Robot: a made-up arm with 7 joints.
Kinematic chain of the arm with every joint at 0, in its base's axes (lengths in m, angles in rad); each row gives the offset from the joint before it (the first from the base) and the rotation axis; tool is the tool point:
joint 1: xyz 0 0 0.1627 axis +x
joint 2: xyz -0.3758 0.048 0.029 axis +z
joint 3: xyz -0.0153 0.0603 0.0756 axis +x
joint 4: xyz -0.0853 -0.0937 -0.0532 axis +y
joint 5: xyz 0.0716 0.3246 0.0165 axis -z
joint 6: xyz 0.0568 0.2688 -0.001 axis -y
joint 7: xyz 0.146 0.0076 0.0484 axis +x
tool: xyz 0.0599 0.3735 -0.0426
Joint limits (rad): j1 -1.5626..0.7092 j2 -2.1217..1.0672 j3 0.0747..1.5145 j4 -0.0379..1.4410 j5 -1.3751..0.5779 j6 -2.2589..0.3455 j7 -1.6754..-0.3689
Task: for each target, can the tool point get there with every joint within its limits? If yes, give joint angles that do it. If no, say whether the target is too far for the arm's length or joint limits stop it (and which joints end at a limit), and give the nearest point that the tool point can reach.
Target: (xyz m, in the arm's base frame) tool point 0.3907 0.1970 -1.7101
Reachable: no: too far | nearest point 0.0128 0.1504 -0.8099 | short by 0.977 m
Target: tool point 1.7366 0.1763 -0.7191
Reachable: no: too far | nearest point 0.5583 0.1355 -0.2535 | short by 1.268 m
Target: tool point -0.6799 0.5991 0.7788
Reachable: yes | joints 0.1929 -0.2505 0.5812 0.7368 -0.4547 -1.6744 -0.6935
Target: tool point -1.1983 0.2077 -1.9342
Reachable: no: too far | nearest point -0.7496 0.1503 -0.8160 | short by 1.206 m
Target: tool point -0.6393 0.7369 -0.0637
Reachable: yes | joints -0.0656 0.0163 0.1945 0.7551 -0.2796 -0.3174 -1.3431
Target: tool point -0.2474 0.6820 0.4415
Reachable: yes | joints 0.1039 -0.9291 0.7988 0.4597 -0.7394 -1.0520 -1.3617
